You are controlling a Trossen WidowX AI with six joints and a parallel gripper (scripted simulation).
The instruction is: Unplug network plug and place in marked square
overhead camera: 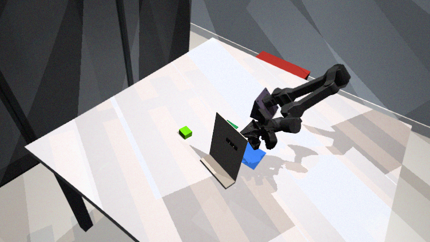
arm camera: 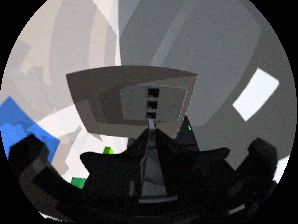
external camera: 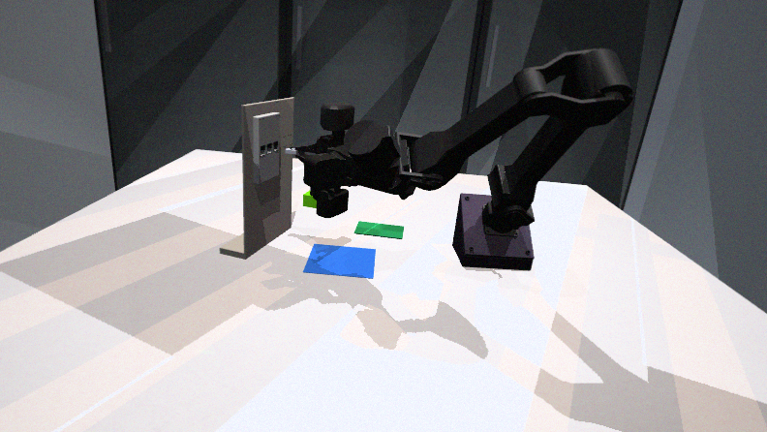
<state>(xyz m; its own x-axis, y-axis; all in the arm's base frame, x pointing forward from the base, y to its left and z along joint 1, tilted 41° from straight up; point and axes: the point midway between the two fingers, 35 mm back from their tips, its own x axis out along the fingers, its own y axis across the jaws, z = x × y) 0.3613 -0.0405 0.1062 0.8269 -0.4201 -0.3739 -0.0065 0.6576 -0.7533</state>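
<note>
The blue square is 90 mm behind my gripper tip, 40 mm to the left of it and 190 mm below it. Also, from my gripper tip: green flat patch 170 mm behind, 120 mm to the right, 190 mm below; then upright panel 60 mm ahead, 10 mm to the right, 70 mm below; then white network plug right at my gripper tip.
</note>
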